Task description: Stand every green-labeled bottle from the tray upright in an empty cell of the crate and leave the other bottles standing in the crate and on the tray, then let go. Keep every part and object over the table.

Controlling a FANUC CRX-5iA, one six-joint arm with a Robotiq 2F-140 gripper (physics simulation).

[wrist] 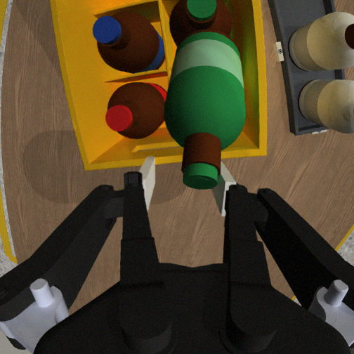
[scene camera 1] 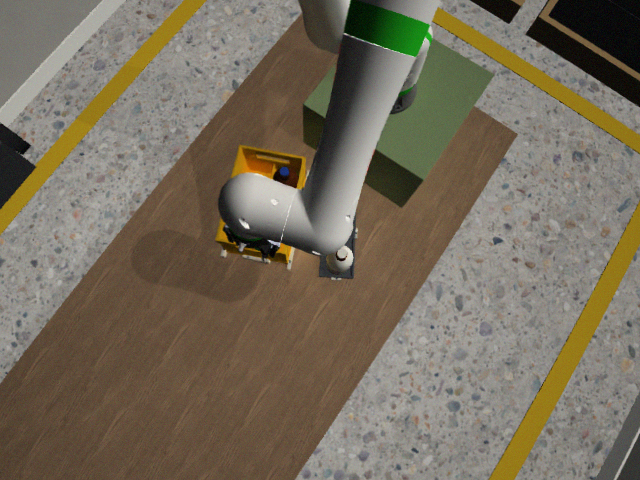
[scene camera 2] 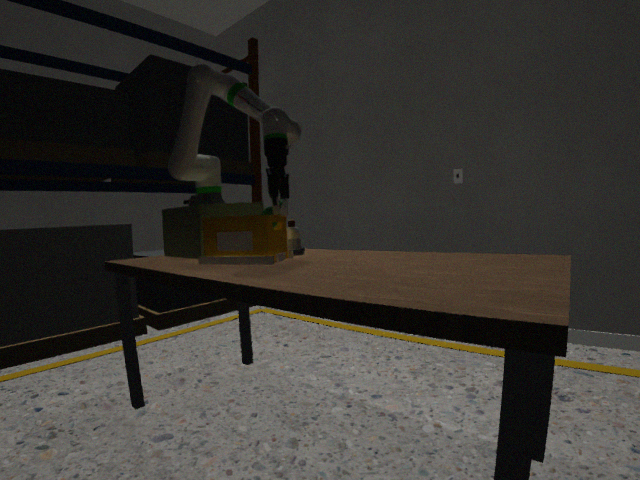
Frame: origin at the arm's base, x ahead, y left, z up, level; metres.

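Where they show: gripper, between the fingertips: point(scene camera 1: 253, 251) point(scene camera 2: 280, 215); arm's base, origin of its link: point(scene camera 2: 210, 205).
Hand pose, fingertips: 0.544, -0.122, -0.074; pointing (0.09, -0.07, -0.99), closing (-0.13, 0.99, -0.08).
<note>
Things, the pixels of their top centre, and the offset from my fingertips, as dx, dy, dz. "*": a spot on its surface instead. Level surfaces: height alone.
- yellow crate, centre of its top: point(scene camera 1: 291, 209) point(scene camera 2: 258, 216) -0.144, +0.035, +0.002
- Blue-capped, centre of its top: point(scene camera 1: 284, 171) -0.237, -0.034, -0.010
- tray's end, a spot on its surface: point(scene camera 1: 340, 259) * -0.090, +0.211, -0.028
- wooden table, height of its surface: dz -0.173
A large green bottle point(wrist: 205, 107) with a pale green band, brown neck and green cap leans tilted in the yellow crate point(scene camera 1: 289, 253) point(scene camera 2: 268, 242) point(wrist: 70, 100), its neck over the near wall in the wrist view. My gripper point(scene camera 1: 253, 246) point(scene camera 2: 279, 206) point(wrist: 182, 170) is partly open, with the neck and cap between its pads but not gripped; a gap shows left of the neck. A brown bottle with a green cap point(wrist: 201, 8) stands behind it, partly hidden. Blue-capped point(scene camera 1: 282, 175) point(wrist: 132, 45) and red-capped point(wrist: 137, 110) brown bottles stand in the crate.
The dark tray point(scene camera 1: 328, 272) point(wrist: 302, 15) beside the crate holds two cream bottles, one nearer the crate's middle point(wrist: 322, 42) and one at the tray's end point(scene camera 1: 340, 259) point(wrist: 330, 105). A green block point(scene camera 1: 439, 124) under the arm's base stands behind on the wooden table point(scene camera 1: 206, 351) point(scene camera 2: 413, 279).
</note>
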